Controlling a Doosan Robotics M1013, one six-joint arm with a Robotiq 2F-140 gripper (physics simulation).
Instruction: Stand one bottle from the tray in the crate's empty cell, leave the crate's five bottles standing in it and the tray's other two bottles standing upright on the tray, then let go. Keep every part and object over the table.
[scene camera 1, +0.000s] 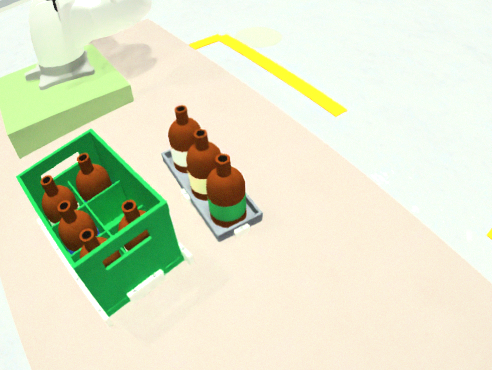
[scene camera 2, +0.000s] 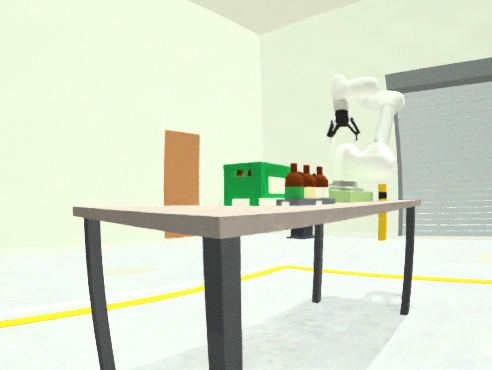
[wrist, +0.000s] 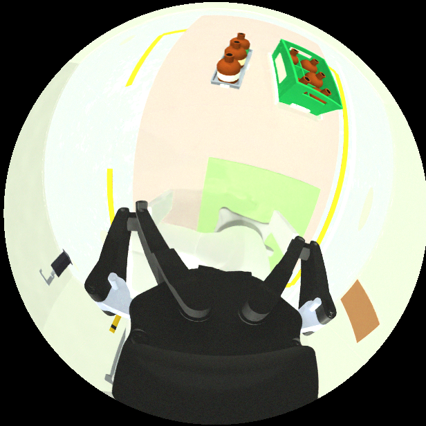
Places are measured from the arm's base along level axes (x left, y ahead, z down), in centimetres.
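Where they show: gripper, fingertip midpoint: (scene camera 1: 88, 11) (scene camera 2: 344, 148); arm's base at its link origin: (scene camera 1: 64, 70) (scene camera 2: 344, 190).
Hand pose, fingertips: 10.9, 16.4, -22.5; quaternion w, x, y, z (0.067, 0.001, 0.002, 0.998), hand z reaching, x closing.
Things, the pixels of their centre, and the offset from my fingertips, as dx, dy, dz. "spot": a spot on its surface instead. Level surfaces: height alone.
- grey tray at a spot on its surface: (scene camera 1: 218, 236) spot: +6.5, +61.3, +27.3
- green crate at the middle of its body: (scene camera 1: 96, 218) (scene camera 2: 259, 185) -13.8, +50.8, +20.8
- table at its surface level: dz +29.5
Three brown bottles stand upright in a row on the grey tray (scene camera 1: 218, 236) (wrist: 215, 81): a green-labelled one (scene camera 1: 226, 187) (scene camera 2: 294, 181), a cream-labelled one (scene camera 1: 201, 162) (wrist: 235, 52) in the middle, and a white-labelled one (scene camera 1: 183, 136) (wrist: 228, 67) at the end nearer the arm's base. The green crate (scene camera 1: 155, 255) (scene camera 2: 241, 189) (wrist: 291, 90) holds five upright brown bottles. Its empty cell (scene camera 1: 106, 206) is the middle one of the row facing the tray. My gripper (scene camera 2: 344, 137) (wrist: 222, 208) is open and empty, high above the table near the arm's base, away from tray and crate.
The arm's base stands on a light green block (scene camera 1: 70, 117) (scene camera 2: 356, 195) (wrist: 250, 172) at one end of the table (scene camera 1: 325, 260) (scene camera 2: 150, 212). The crate and tray stand side by side with a gap between them. White brackets sit at their bottom edges. The tray lies nearer one long table edge.
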